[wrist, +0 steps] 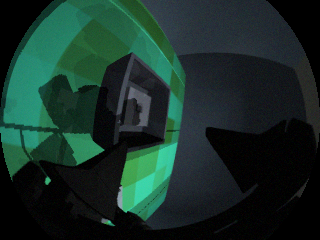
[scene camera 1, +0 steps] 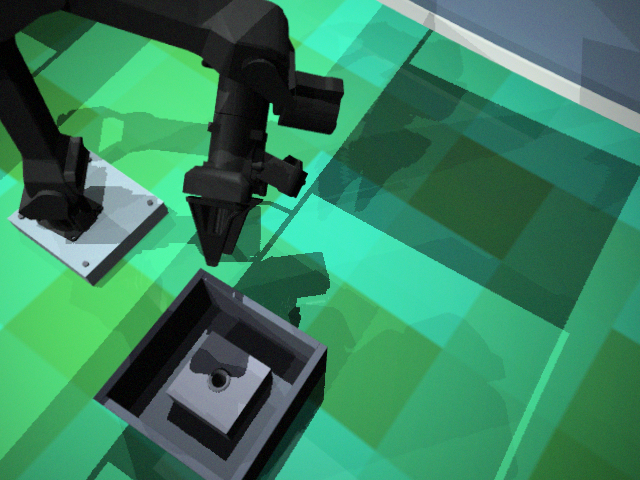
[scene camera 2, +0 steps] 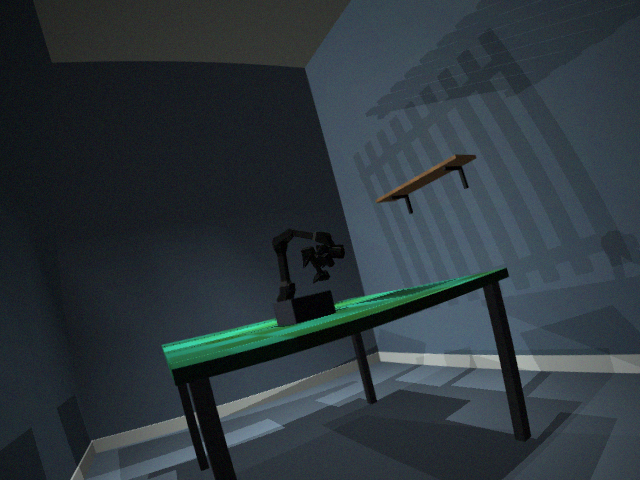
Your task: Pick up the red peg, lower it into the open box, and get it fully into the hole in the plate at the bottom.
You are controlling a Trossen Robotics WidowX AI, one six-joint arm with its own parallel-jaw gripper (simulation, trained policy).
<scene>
A grey box shows in the wrist view, in scene camera 1 and in scene camera 2 (297,310). A grey plate shows in the wrist view and in scene camera 1; in scene camera 2 it is hidden by the grey box. One and the same spot on the grey box: (wrist: 130,71) is (scene camera 1: 294,335). The same spot on the grey plate: (wrist: 136,105) is (scene camera 1: 229,372).
</scene>
